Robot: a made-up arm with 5 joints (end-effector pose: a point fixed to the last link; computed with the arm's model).
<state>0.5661 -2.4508 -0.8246 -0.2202 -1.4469</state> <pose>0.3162 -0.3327 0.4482 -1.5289 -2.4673 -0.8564</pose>
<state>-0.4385 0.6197 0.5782 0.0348 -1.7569</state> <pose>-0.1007 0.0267 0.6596 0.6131 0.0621 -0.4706</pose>
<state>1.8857 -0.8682 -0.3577 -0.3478 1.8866</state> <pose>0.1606 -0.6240 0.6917 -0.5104 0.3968 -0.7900</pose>
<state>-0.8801 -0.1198 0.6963 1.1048 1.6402</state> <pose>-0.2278 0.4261 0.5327 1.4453 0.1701 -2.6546</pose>
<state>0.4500 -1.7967 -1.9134 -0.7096 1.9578</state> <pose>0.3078 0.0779 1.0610 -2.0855 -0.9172 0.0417</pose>
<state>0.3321 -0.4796 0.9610 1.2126 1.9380</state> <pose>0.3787 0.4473 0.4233 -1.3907 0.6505 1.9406</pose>
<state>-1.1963 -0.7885 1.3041 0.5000 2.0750</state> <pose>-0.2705 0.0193 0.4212 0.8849 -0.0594 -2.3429</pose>
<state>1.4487 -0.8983 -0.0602 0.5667 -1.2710</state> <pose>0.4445 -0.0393 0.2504 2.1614 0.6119 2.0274</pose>
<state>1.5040 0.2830 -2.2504 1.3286 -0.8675</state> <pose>0.2201 -0.5136 0.2635 1.1171 -1.2418 0.3889</pose>
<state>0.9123 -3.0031 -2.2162 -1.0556 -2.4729</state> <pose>0.4408 -0.1640 0.8342 -1.0707 -2.1342 0.6040</pose>
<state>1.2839 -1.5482 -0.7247 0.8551 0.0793</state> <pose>0.2114 -0.6995 0.3635 0.9642 1.8982 0.1346</pose>
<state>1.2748 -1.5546 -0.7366 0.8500 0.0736</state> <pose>0.2172 -0.7022 0.3695 0.9503 1.9001 0.1328</pose>
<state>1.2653 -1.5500 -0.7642 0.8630 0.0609</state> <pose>0.2202 -0.7063 0.3816 0.9446 1.8886 0.1129</pose>
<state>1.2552 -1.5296 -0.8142 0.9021 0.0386</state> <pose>0.2185 -0.7113 0.4023 0.9516 1.8556 0.0678</pose>
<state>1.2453 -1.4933 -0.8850 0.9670 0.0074</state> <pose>0.2101 -0.7149 0.4298 0.9751 1.7957 0.0010</pose>
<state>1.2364 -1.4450 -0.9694 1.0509 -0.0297</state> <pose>0.1942 -0.7136 0.4591 1.0155 1.7090 -0.0770</pose>
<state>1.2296 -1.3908 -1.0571 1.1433 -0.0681</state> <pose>0.1722 -0.7059 0.4846 1.0693 1.6027 -0.1536</pose>
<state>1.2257 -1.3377 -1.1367 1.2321 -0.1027</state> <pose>0.1480 -0.6929 0.5020 1.1286 1.4916 -0.2181</pose>
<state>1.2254 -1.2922 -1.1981 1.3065 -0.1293</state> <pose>0.1260 -0.6781 0.5105 1.1845 1.3940 -0.2655</pose>
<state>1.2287 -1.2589 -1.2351 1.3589 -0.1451</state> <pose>0.1096 -0.6654 0.5120 1.2289 1.3251 -0.2953</pose>
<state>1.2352 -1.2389 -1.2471 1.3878 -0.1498</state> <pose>0.0991 -0.6575 0.5091 1.2587 1.2910 -0.3103</pose>
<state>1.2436 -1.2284 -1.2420 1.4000 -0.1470</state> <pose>0.0929 -0.6535 0.5041 1.2775 1.2822 -0.3156</pose>
